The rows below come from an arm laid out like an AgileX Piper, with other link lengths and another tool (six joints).
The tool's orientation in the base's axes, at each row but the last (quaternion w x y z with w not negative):
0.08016 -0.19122 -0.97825 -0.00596
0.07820 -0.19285 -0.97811 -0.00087
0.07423 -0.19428 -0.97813 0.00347
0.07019 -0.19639 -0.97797 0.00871
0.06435 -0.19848 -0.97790 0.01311
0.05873 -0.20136 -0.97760 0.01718
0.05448 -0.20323 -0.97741 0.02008
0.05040 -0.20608 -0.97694 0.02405
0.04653 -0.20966 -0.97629 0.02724
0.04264 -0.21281 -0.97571 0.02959
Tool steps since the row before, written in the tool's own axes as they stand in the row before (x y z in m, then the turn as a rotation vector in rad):
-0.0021 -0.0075 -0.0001 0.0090 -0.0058 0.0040
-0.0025 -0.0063 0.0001 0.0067 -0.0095 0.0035
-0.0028 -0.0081 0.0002 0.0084 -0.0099 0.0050
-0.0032 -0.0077 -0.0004 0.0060 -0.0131 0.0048
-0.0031 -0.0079 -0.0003 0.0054 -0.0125 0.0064
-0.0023 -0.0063 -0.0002 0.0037 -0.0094 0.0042
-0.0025 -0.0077 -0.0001 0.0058 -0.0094 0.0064
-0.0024 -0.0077 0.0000 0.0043 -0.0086 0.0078
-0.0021 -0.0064 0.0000 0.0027 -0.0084 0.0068
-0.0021 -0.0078 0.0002 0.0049 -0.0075 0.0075
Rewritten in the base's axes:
-0.0009 -0.0077 -0.0001 -0.0110 -0.0018 -0.0024
-0.0001 -0.0068 -0.0003 -0.0102 -0.0062 -0.0022
-0.0005 -0.0085 -0.0003 -0.0122 -0.0058 -0.0034
0.0000 -0.0083 0.0003 -0.0112 -0.0097 -0.0034
-0.0002 -0.0085 0.0003 -0.0106 -0.0094 -0.0051
-0.0003 -0.0067 0.0003 -0.0076 -0.0072 -0.0032
-0.0008 -0.0081 0.0003 -0.0097 -0.0064 -0.0052
-0.0009 -0.0080 0.0003 -0.0082 -0.0063 -0.0068
-0.0007 -0.0067 0.0003 -0.0066 -0.0068 -0.0059
-0.0013 -0.0080 0.0002 -0.0083 -0.0051 -0.0065

